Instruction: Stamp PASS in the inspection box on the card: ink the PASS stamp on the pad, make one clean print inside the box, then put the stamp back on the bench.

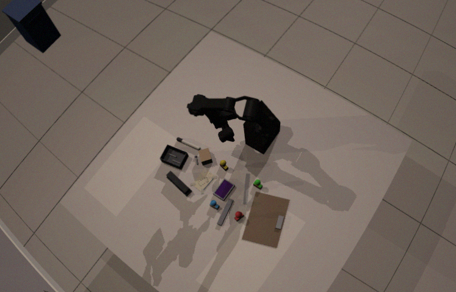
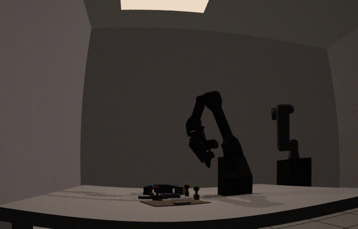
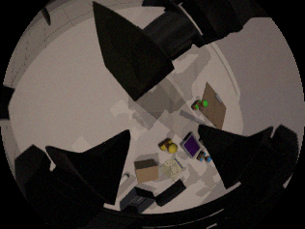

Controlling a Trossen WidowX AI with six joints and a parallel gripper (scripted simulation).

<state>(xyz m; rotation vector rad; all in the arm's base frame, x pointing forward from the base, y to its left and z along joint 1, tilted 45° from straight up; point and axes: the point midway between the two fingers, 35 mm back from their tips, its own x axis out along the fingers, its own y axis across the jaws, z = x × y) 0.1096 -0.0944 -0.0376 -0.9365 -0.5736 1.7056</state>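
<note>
Now: the green-knobbed stamp 200 mm to the left of my gripper tip, 140 mm below it and 80 mm ahead of it. Also, from my gripper tip: yellow stamp: 140 mm below, 100 mm ahead, 20 mm to the left; small carton: 130 mm below, 120 mm ahead, 80 mm to the right; purple ink pad: 190 mm ahead, 150 mm below, 90 mm to the left.
</note>
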